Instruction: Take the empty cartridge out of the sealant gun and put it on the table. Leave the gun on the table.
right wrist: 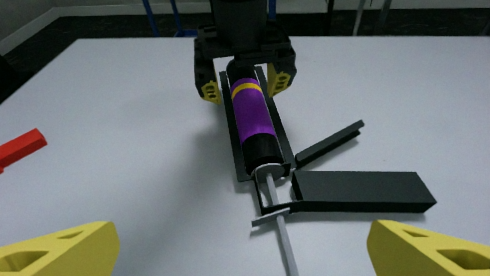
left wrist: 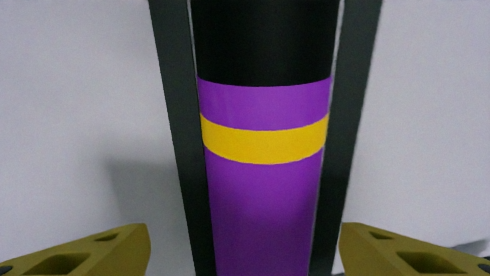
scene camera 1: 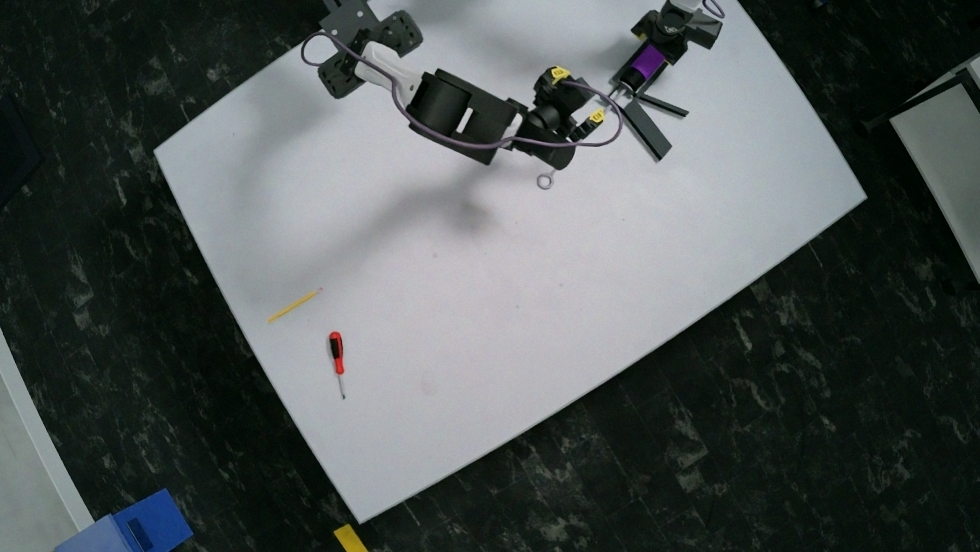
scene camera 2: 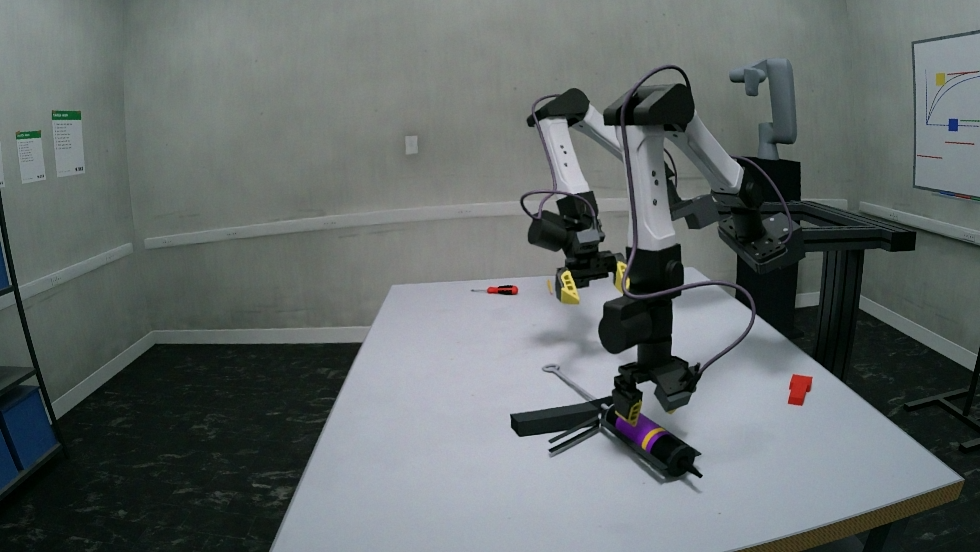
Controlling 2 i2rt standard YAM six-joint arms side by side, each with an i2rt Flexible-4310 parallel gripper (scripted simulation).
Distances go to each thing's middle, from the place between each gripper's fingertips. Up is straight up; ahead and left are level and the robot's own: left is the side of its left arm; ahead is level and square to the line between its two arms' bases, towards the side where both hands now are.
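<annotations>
The sealant gun (scene camera 2: 576,416) is 140 mm to the right of my left hand (scene camera 2: 651,419), 50 mm ahead of it, and 50 mm below it.
Counting from my right hand (scene camera 1: 584,91), you'd get the sealant gun 40 mm ahead of it and 120 mm to the left of it, and then 180 mm below it.
</annotations>
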